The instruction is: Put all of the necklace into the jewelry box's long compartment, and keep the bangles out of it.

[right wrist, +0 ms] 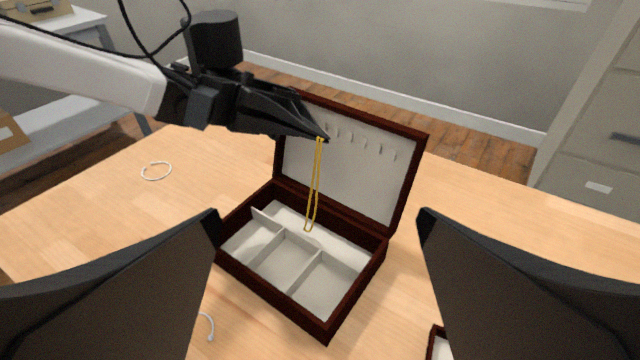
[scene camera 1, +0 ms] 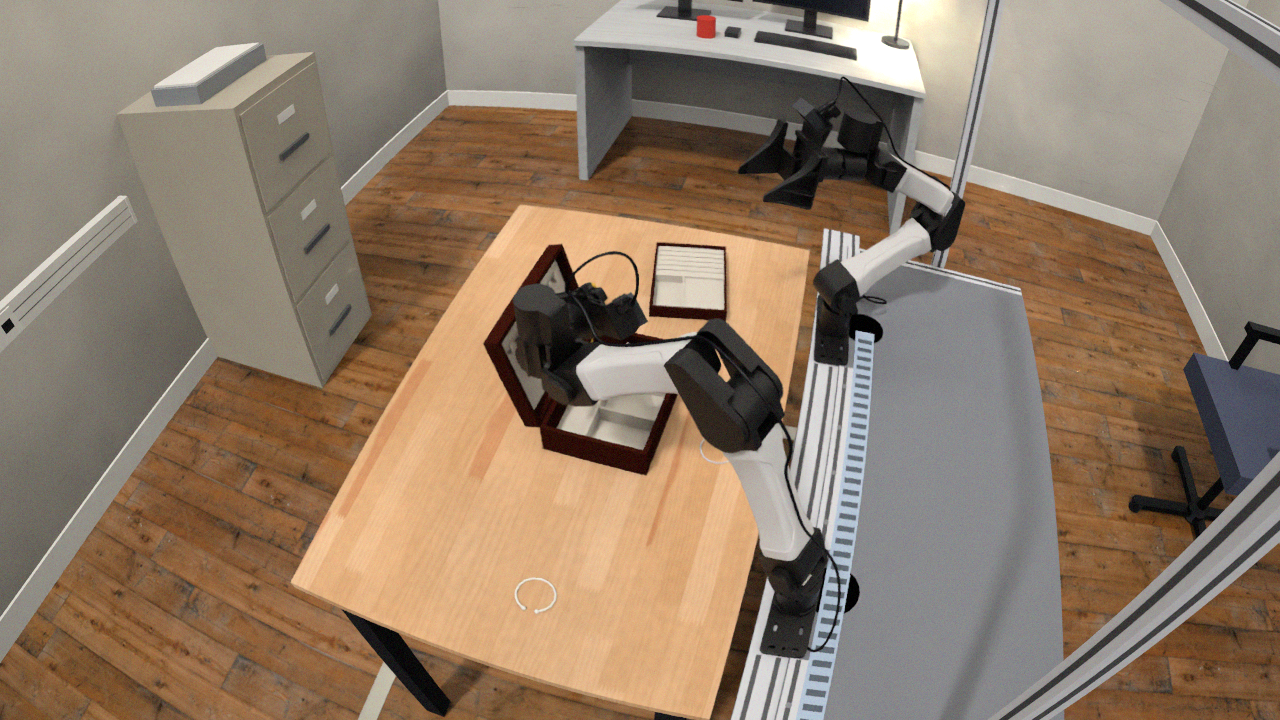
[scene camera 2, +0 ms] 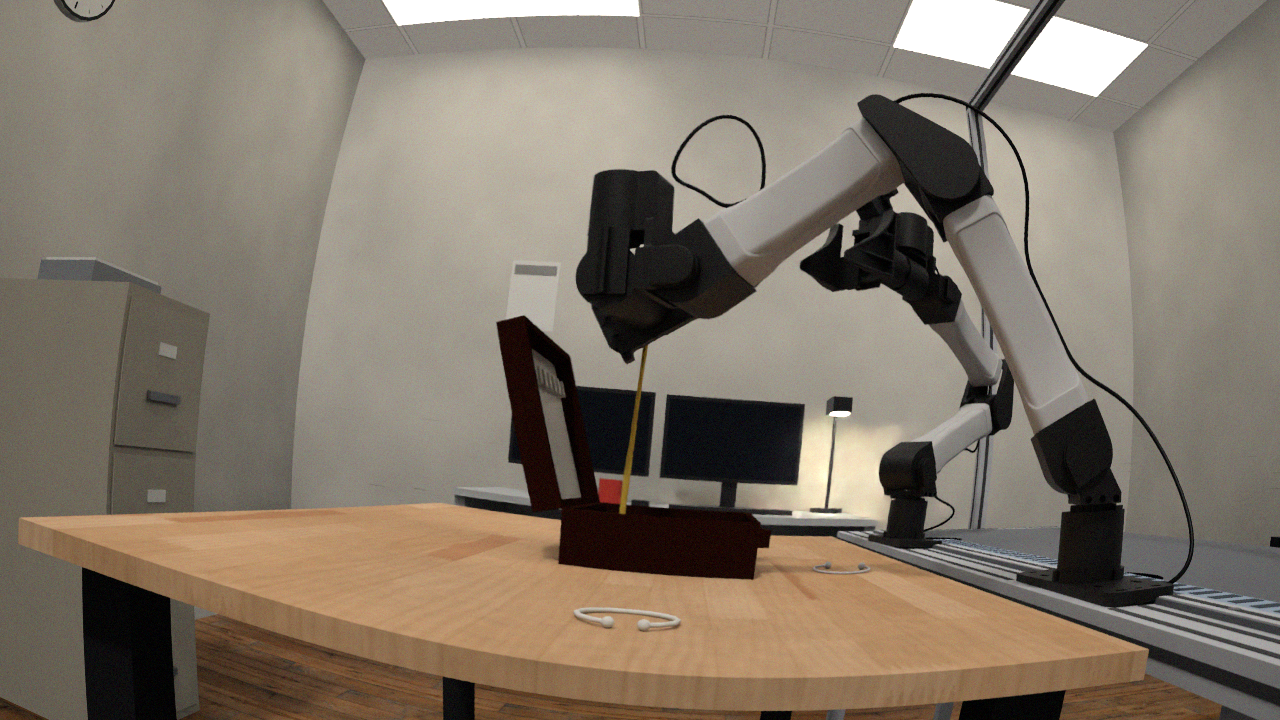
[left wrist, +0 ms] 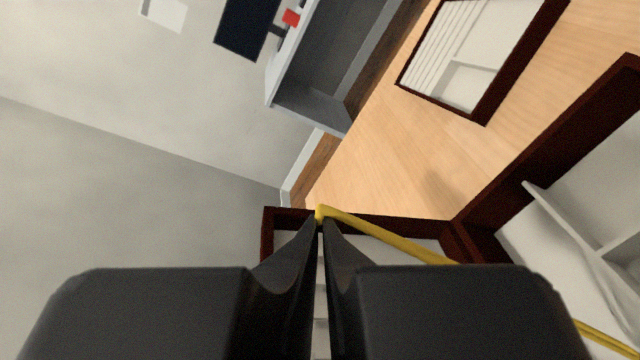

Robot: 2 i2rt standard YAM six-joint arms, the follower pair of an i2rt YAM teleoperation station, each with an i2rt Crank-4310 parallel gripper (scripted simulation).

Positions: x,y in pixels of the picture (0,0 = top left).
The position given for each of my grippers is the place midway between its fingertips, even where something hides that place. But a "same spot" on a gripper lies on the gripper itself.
My right gripper shows in the right wrist view [318,212], in scene camera 1 and in scene camera 2; in the left wrist view it is out of frame. A jewelry box shows in the right wrist view [359,193], in scene camera 1, in scene camera 2 and in the left wrist view [575,168]. The same spot on my right gripper: [scene camera 1: 772,157] is [scene camera 2: 832,262]. One and the same spot on the jewelry box: [scene camera 2: 675,543] is [scene camera 1: 601,452].
